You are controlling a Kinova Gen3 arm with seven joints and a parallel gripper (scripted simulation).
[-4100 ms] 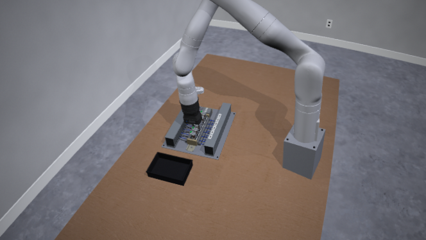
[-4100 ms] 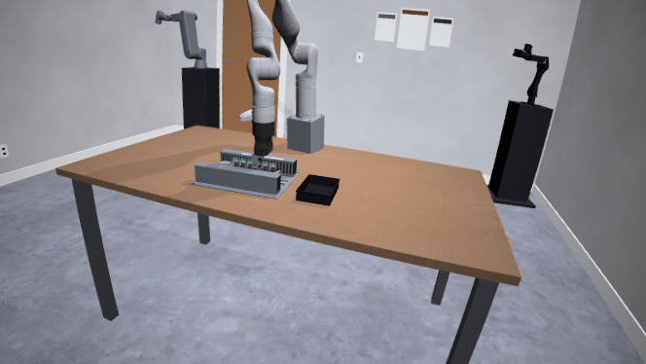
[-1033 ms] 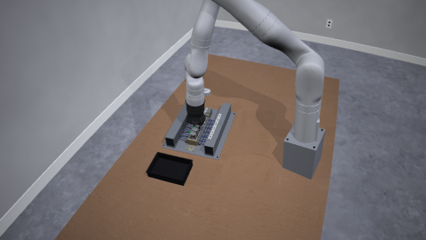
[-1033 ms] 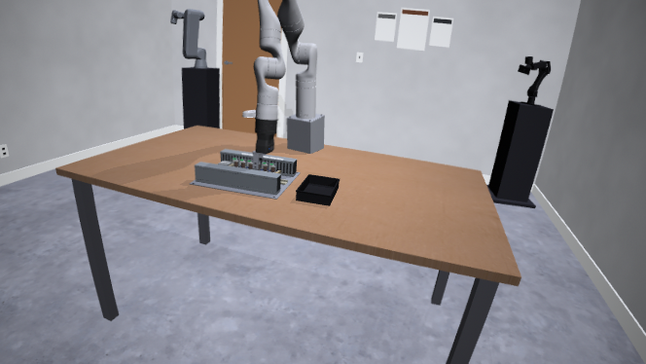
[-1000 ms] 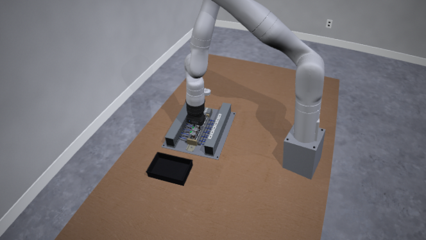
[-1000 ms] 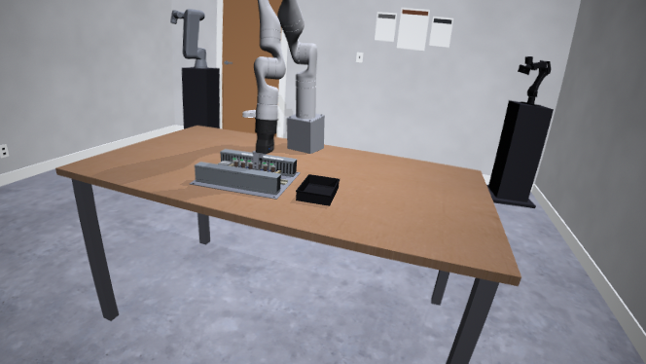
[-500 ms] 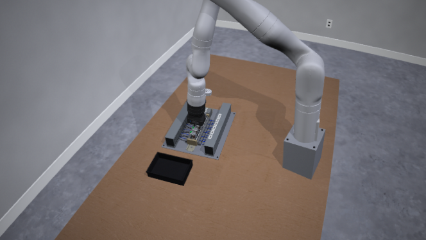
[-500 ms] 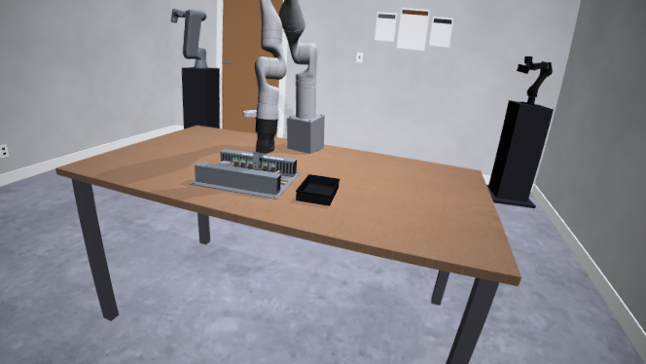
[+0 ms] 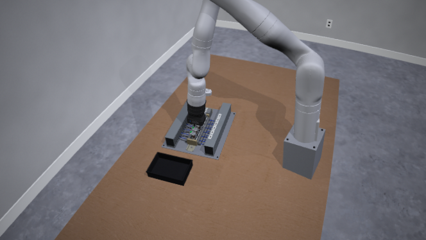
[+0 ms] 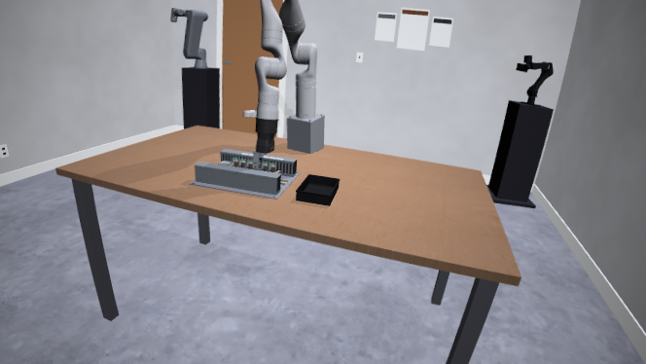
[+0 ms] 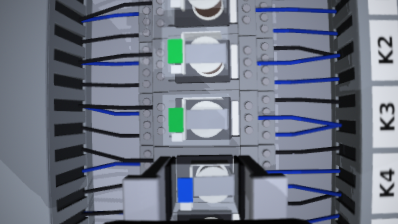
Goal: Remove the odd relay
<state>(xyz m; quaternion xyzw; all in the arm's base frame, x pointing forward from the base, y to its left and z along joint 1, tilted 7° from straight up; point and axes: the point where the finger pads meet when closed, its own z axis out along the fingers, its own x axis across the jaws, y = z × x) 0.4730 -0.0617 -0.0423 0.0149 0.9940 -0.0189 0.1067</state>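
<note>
Now: hand 1 cm above the k4 relay. Round my hand: k2 relay: 6 cm to the right, 1 cm below; then k3 relay: 3 cm to the right, 1 cm below; then grey relay panel: 4 cm to the right, 3 cm below.
</note>
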